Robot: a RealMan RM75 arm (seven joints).
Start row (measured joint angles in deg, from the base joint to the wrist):
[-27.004, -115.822, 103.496, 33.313, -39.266, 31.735, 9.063]
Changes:
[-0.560, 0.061, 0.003, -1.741, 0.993, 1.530, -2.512]
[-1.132, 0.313, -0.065, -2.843, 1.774, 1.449, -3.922]
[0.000, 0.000, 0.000, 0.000, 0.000, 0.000, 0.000]
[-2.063, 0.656, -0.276, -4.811, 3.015, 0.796, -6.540]
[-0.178, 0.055, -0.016, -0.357, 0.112, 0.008, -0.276]
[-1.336, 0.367, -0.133, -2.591, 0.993, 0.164, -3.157]
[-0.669, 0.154, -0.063, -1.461, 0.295, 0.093, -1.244]
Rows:
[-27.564, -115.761, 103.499, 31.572, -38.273, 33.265, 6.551]
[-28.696, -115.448, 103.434, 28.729, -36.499, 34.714, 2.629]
[-28.696, -115.448, 103.434, 28.729, -36.499, 34.714, 2.629]
[-30.759, -114.792, 103.158, 23.918, -33.484, 35.510, -3.911]
[-30.937, -114.737, 103.142, 23.561, -33.372, 35.518, -4.187]
[-32.273, -114.370, 103.009, 20.970, -32.379, 35.682, -7.344]
[-32.942, -114.216, 102.946, 19.509, -32.084, 35.775, -8.588]

